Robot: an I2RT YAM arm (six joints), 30 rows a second.
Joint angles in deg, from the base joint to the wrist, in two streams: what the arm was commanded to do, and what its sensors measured. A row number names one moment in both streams.
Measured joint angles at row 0: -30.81 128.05 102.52 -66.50 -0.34 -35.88
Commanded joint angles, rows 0 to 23: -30.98 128.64 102.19 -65.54 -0.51 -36.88; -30.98 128.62 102.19 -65.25 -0.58 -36.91; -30.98 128.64 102.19 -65.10 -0.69 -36.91; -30.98 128.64 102.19 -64.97 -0.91 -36.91; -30.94 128.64 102.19 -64.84 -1.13 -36.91; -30.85 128.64 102.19 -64.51 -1.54 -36.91; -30.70 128.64 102.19 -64.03 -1.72 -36.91; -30.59 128.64 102.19 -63.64 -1.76 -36.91; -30.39 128.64 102.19 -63.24 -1.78 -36.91; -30.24 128.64 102.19 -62.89 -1.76 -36.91; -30.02 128.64 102.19 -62.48 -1.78 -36.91; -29.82 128.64 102.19 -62.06 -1.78 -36.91; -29.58 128.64 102.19 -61.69 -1.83 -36.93; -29.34 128.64 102.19 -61.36 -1.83 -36.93; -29.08 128.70 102.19 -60.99 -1.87 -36.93; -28.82 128.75 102.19 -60.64 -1.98 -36.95; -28.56 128.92 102.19 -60.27 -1.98 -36.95; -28.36 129.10 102.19 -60.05 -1.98 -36.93; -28.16 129.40 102.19 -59.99 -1.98 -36.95; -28.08 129.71 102.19 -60.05 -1.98 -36.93; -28.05 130.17 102.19 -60.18 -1.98 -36.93; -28.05 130.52 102.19 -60.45 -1.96 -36.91; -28.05 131.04 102.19 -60.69 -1.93 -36.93; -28.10 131.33 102.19 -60.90 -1.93 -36.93
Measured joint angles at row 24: -28.34 128.75 102.45 -60.51 -1.34 -35.90
